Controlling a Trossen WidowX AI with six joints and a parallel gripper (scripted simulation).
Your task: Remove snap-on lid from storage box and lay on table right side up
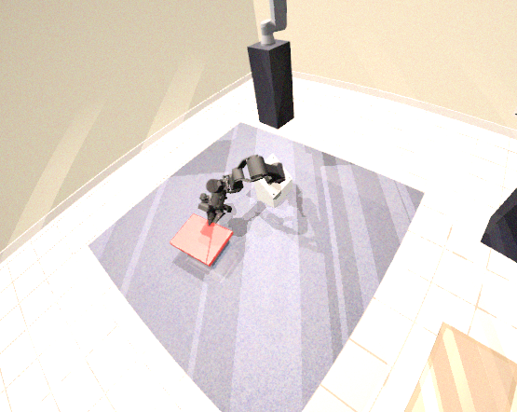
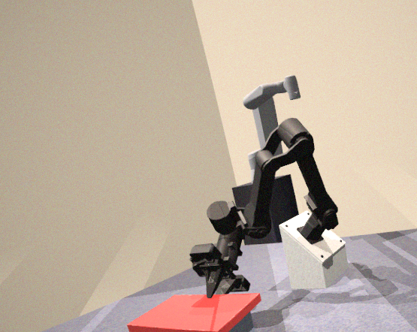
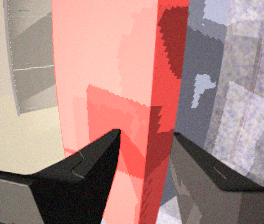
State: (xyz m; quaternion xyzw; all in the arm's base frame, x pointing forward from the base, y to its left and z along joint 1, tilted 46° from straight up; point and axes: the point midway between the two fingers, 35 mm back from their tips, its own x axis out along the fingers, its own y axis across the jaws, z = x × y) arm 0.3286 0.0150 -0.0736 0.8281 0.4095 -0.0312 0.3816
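The red lid lies 7 cm ahead of my gripper tip and 2 cm to the left of it. Round my gripper tip: grey storage box 7 cm ahead, 4 cm below, 2 cm to the left.
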